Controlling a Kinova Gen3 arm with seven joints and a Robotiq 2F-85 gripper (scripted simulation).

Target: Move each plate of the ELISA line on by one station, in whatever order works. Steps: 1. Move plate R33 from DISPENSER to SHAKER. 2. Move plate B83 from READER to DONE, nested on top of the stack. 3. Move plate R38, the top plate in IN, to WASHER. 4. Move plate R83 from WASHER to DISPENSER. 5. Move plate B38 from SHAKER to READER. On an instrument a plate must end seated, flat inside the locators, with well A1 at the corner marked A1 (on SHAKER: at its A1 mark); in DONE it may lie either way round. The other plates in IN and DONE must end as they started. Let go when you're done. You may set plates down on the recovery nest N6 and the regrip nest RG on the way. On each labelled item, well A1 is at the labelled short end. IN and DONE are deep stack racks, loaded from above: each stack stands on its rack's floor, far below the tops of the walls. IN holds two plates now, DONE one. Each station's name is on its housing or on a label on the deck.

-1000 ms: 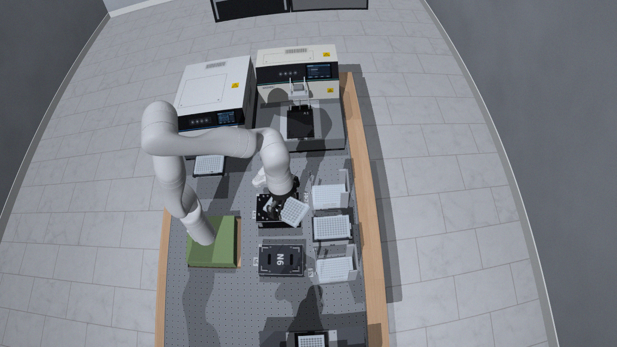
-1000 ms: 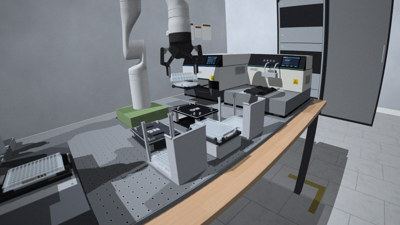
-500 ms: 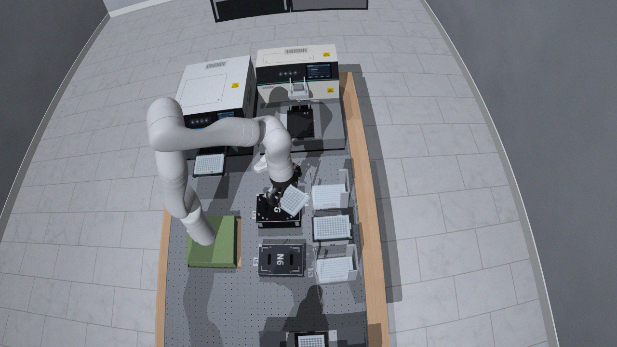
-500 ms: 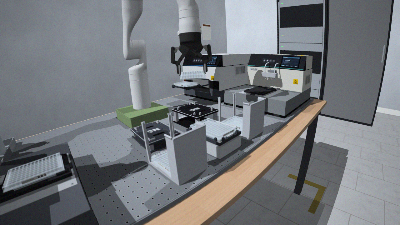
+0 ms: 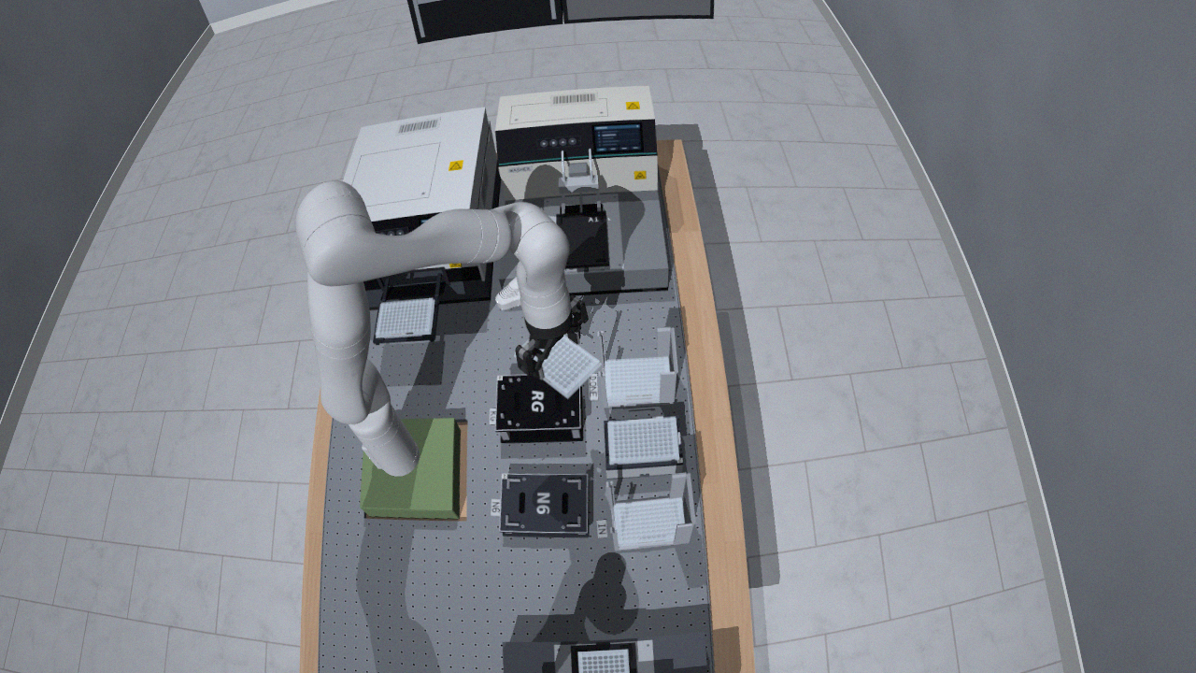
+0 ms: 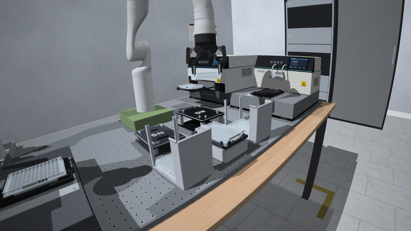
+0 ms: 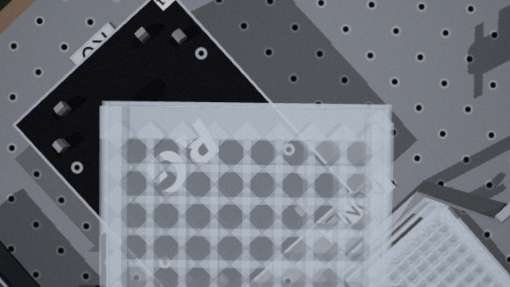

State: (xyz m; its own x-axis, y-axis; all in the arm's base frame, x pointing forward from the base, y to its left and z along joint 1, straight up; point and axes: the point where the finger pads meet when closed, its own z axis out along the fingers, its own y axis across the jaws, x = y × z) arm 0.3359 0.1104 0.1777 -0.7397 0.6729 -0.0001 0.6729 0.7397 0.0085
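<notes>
Now: hand 30 mm short of the washer nest, 370 mm to the right of it and 130 mm above it. Also, from my hand: RG nest (50 mm behind, 160 mm below); then plate R38 (10 mm below); then plate R33 (140 mm ahead, 90 mm to the right, 160 mm below).
</notes>
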